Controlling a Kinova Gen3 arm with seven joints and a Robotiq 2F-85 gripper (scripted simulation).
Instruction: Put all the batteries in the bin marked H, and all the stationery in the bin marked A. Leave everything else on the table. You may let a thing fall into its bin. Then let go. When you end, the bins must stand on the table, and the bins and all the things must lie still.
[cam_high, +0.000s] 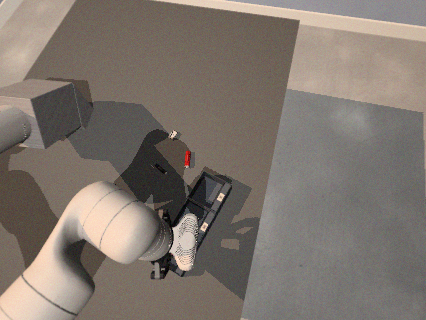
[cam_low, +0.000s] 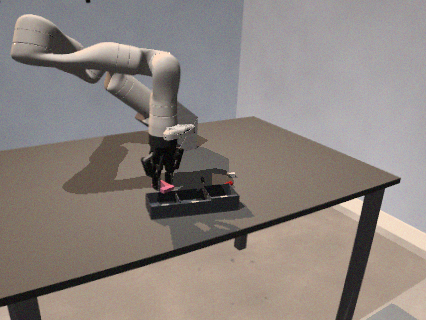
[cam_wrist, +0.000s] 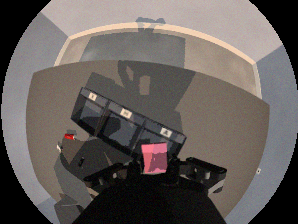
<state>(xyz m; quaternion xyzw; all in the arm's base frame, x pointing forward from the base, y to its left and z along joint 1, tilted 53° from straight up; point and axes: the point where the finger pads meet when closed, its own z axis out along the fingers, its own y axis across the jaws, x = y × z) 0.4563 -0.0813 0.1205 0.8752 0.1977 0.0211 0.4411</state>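
Right now my hand is 300 mm to the right of the small white thing, 130 mm past it and 80 mm above it. The rest, counted from my hand: dark round thing 130 mm behind, 80 mm below, 60 mm to the left; three joined bins 80 mm to the left, 60 mm below, 30 mm ahead; flat pink piece 20 mm below.
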